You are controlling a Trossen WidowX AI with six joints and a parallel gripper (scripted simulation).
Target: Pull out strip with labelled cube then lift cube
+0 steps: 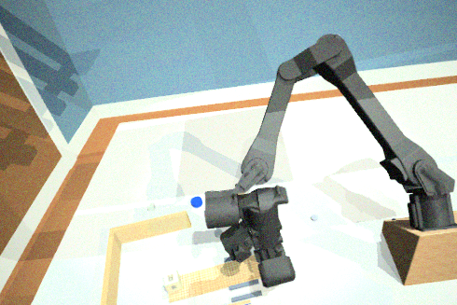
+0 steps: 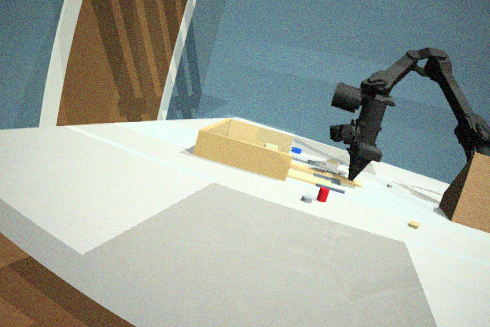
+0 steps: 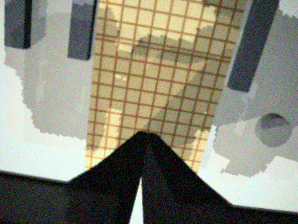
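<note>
Right now my gripper tip is 90 mm short of the gridded strip and 20 mm to the right of it. From my gripper tip the other things lie so: red cylinder 240 mm to the left, 30 mm ahead, 10 mm above; tan chip 220 mm to the right, 70 mm ahead; labelled cube 200 mm ahead, 50 mm to the left, 20 mm above.
</note>
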